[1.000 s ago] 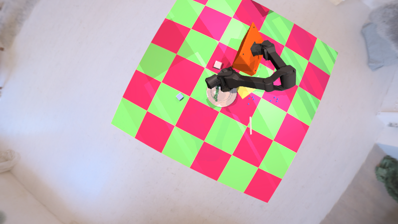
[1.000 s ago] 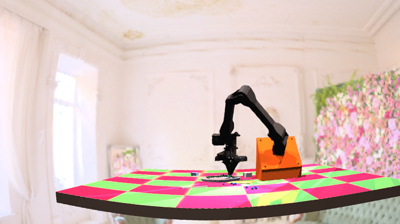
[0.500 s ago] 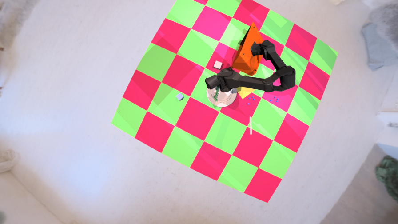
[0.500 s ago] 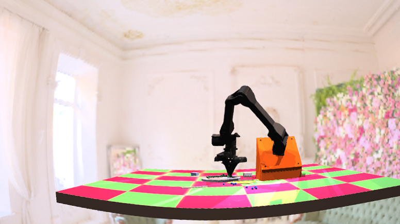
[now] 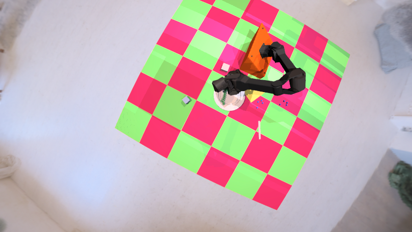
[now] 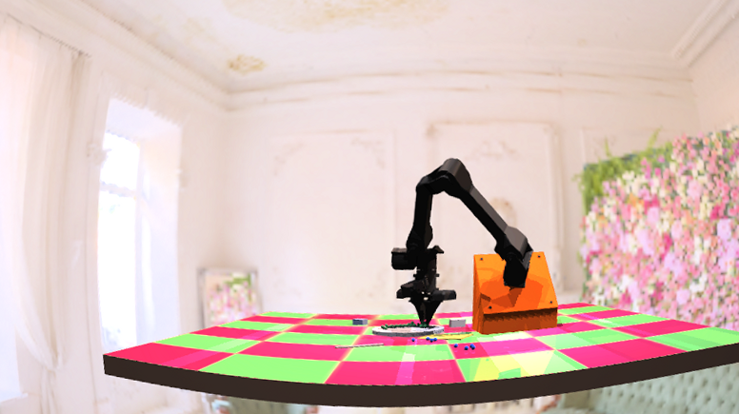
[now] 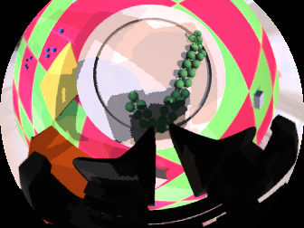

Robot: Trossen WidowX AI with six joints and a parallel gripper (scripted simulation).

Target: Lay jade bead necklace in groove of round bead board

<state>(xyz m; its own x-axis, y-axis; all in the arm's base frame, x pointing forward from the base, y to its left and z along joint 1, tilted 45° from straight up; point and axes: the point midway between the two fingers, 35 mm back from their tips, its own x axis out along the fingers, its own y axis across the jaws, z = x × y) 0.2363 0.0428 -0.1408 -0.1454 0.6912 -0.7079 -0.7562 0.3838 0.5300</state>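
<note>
The round bead board is 4 cm ahead of my gripper tip, 5 cm to the left of it and 1 cm below it. Round my gripper tip: pale blue cube (22 cm ahead, 17 cm to the right, 1 cm below); then white cube (9 cm behind, 7 cm to the right, 1 cm below); then yellow patch (7 cm behind, 17 cm to the left, 2 cm below).
</note>
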